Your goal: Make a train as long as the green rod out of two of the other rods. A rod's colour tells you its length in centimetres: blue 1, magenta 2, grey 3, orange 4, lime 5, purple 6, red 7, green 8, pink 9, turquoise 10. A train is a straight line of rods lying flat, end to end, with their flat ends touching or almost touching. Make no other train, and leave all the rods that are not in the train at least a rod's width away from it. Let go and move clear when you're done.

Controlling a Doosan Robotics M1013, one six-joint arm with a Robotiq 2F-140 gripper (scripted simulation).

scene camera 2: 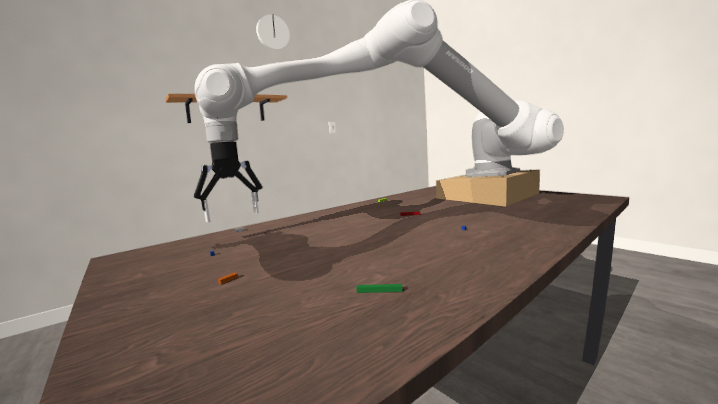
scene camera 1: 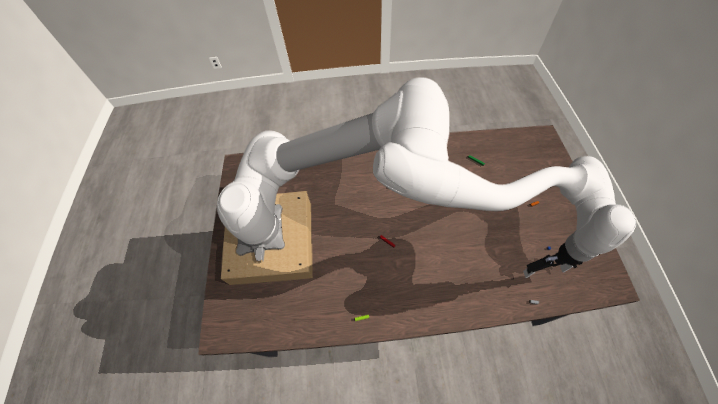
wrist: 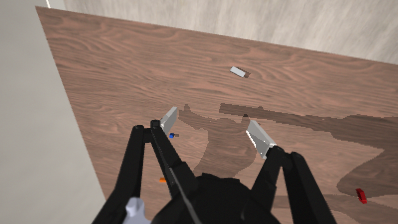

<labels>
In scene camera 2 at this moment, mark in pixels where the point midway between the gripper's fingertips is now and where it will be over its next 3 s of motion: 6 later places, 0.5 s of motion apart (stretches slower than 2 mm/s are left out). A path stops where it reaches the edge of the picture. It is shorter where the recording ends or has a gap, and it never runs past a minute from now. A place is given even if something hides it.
My gripper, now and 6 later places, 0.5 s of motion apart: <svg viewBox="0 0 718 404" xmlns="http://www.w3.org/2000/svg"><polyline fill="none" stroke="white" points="233,216 228,217 223,218 217,219 212,220 208,221 206,222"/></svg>
</labels>
